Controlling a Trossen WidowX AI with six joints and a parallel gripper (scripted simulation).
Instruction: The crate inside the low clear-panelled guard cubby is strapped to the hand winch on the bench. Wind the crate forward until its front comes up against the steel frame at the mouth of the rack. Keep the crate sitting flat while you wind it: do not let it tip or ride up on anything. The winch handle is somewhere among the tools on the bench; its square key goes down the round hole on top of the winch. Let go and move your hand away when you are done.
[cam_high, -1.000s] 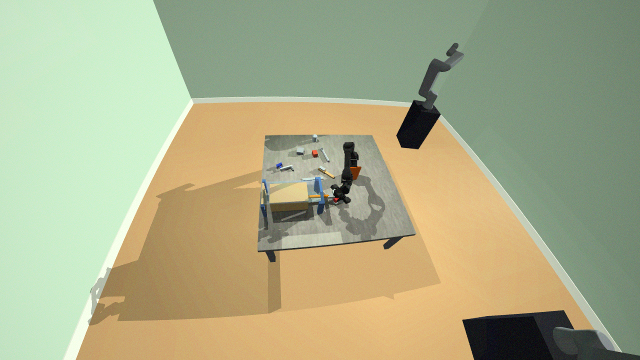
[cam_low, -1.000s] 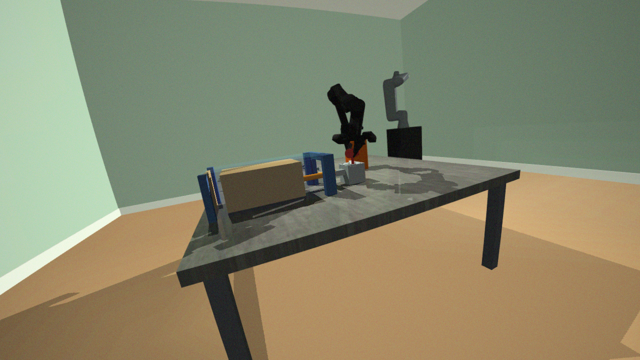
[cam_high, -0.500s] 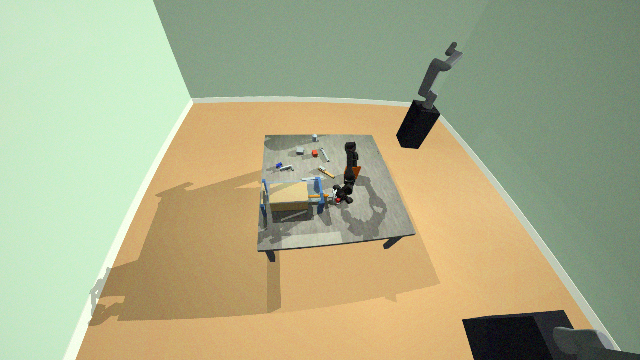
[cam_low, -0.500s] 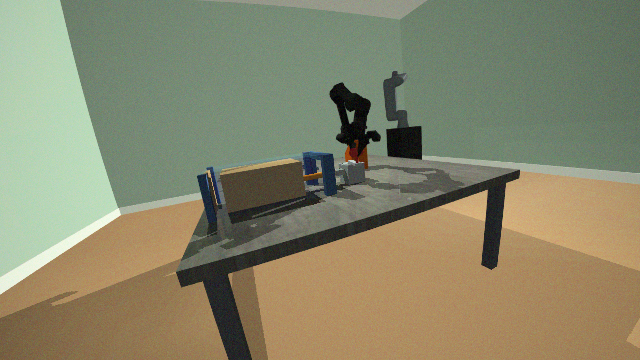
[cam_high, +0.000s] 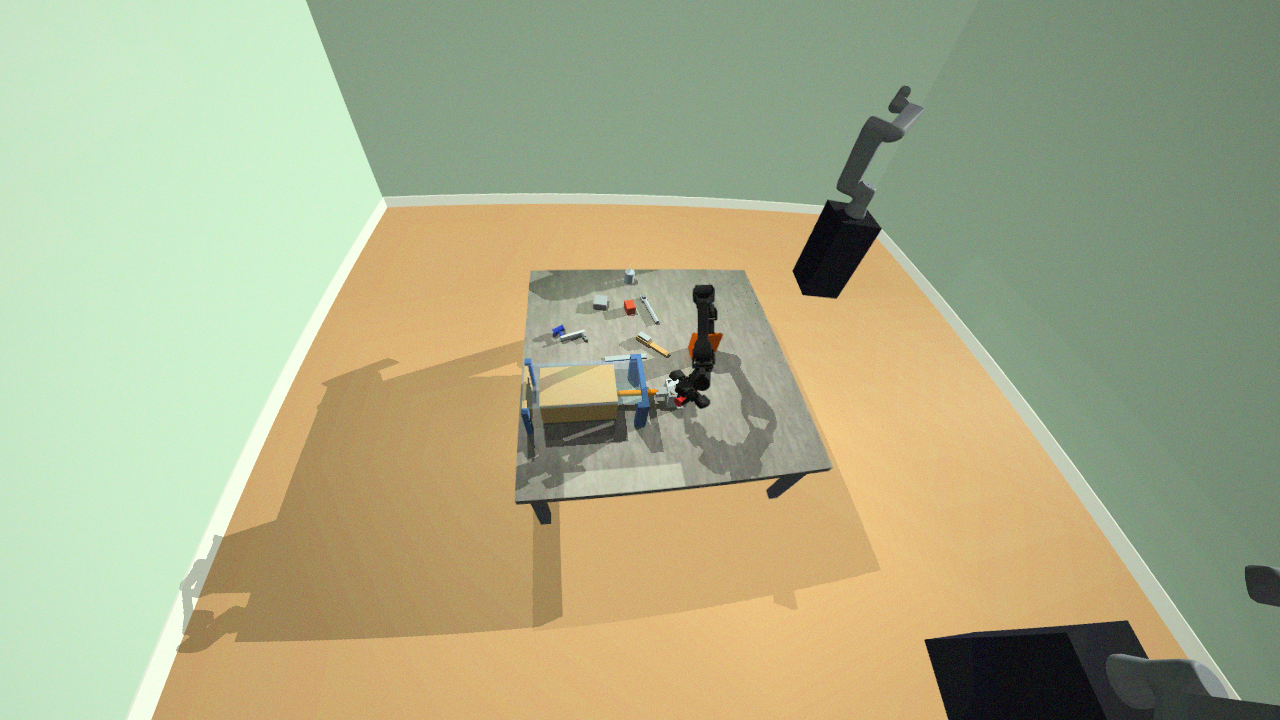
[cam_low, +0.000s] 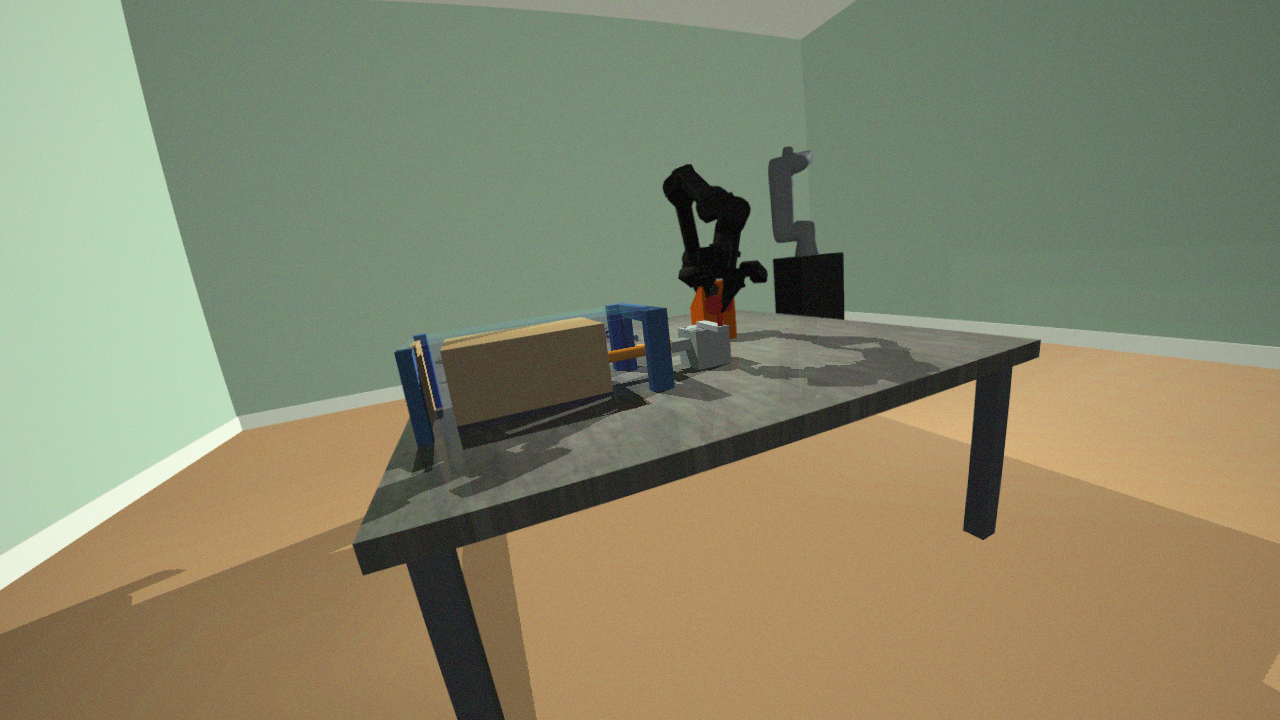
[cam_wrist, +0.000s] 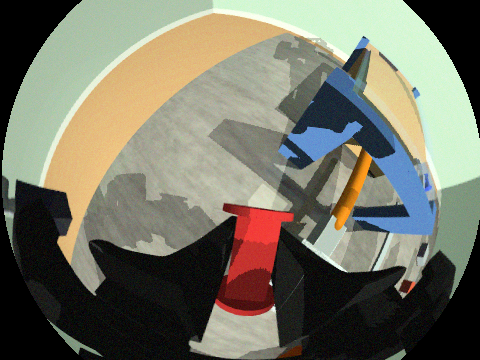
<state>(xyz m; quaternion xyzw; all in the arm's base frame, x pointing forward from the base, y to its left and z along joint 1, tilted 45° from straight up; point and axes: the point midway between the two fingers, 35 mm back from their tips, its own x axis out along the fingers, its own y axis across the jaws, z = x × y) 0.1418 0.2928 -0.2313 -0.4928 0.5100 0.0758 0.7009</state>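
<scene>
The grey winch lies 30 mm behind my gripper tip, 120 mm to the right of it and 100 mm below it. From my gripper tip the other things lie so: tan-handled tool (90 mm ahead, 410 mm to the right, 120 mm below); red knob (10 mm behind, 10 mm to the right); grey bar (210 mm ahead, 320 mm to the right, 130 mm below).
</scene>
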